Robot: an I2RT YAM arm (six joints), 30 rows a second.
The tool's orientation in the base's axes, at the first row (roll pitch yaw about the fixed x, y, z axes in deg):
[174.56, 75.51, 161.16]
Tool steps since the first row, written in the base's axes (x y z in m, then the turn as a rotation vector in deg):
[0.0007, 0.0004, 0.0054, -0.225, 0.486, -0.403]
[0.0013, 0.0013, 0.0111, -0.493, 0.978, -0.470]
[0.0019, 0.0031, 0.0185, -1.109, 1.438, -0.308]
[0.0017, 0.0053, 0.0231, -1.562, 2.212, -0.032]
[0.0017, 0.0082, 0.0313, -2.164, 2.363, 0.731]
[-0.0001, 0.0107, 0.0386, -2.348, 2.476, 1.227]
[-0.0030, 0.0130, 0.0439, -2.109, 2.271, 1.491]
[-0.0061, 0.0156, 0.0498, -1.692, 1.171, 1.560]
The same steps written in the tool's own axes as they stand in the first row. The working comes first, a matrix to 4 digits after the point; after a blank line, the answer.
The tool's axes in the first row as the columns of a matrix, in the base's axes (used below as rounded here):
[-0.2368, 0.2346, 0.9428]
[0.0808, 0.9718, -0.2215]
[-0.9682, 0.0237, -0.2491]

[-0.0054, 0.0007, -0.0008, 0.483, 0.410, -0.219]
[-0.0109, 0.0018, -0.0018, 0.651, 0.824, -0.564]
[-0.0181, 0.0039, -0.0035, 0.677, 1.130, -1.287]
[-0.0223, 0.0061, -0.0053, 0.580, 1.782, -1.955]
[-0.0300, 0.0091, -0.0080, -0.004, 1.806, -2.746]
[-0.0365, 0.0113, -0.0121, -0.432, 1.884, -3.068]
[-0.0407, 0.0130, -0.0166, -0.761, 1.748, -2.863]
[-0.0455, 0.0149, -0.0216, -1.015, 0.778, -2.243]

